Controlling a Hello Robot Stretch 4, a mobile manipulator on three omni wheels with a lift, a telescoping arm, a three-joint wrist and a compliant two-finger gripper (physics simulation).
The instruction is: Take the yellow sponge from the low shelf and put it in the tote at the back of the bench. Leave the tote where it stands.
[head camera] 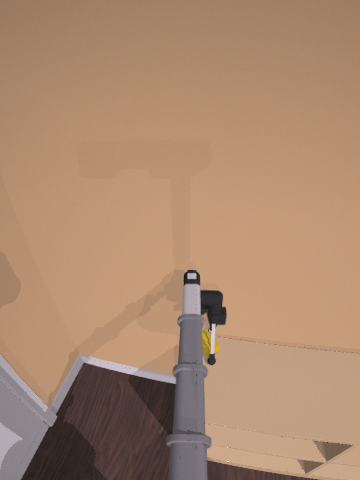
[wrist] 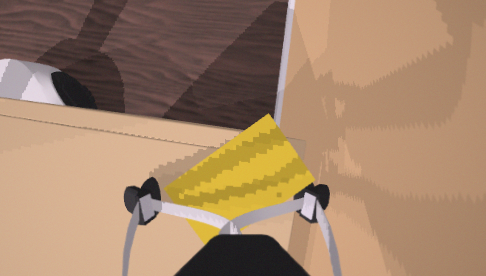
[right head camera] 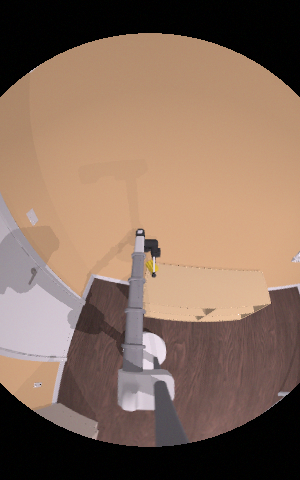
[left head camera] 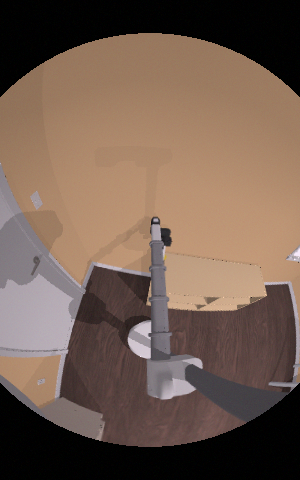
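Seen in the pictures: gripper, fingertip midpoint: (wrist: 228,192) (right head camera: 153,269); robot's base at its link origin: (right head camera: 145,349) (left head camera: 147,338).
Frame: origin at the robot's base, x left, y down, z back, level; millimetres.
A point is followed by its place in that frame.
The yellow sponge (head camera: 206,343) {x -68, y -627, z -687 mm} (right head camera: 150,266) {x -64, y -627, z -686 mm} (wrist: 240,165) {x -57, y -627, z -706 mm} lies on the left end of the top of the low shelf (head camera: 290,390) {x -391, y -582, z -499 mm} (left head camera: 215,277) {x -565, y -582, z -480 mm} (right head camera: 210,287) {x -554, y -582, z -481 mm} (wrist: 65,165) {x -61, y -582, z -524 mm}, near the wall. In the wrist view it is turned at a slant, its near corner hidden by the gripper body. My gripper (head camera: 212,359) (right head camera: 153,275) (wrist: 228,192) {x -90, y -575, z -691 mm} is open over the near part of the sponge. The right fingertip is at or against the sponge's right corner; the left fingertip is apart from it. In the left head view the arm mostly hides the sponge and fingers. The tote does not show.
A tan wall (head camera: 200,100) {x -23, y -1519, z -796 mm} (left head camera: 150,100) {x 69, y -1670, z -811 mm} (right head camera: 175,110) {x -194, y -1674, z -769 mm} rises behind the shelf. A grey door (left head camera: 30,290) {x 858, y -803, z -205 mm} (right head camera: 25,305) {x 869, y -802, z -141 mm} is on the left. My white base (left head camera: 172,377) (right head camera: 145,390) stands on the dark wood floor (left head camera: 240,345) {x -1197, y 28, z 342 mm} (right head camera: 225,360) {x -901, y 28, z 287 mm}. A light box-like piece (left head camera: 72,417) (right head camera: 67,422) is at bottom left.
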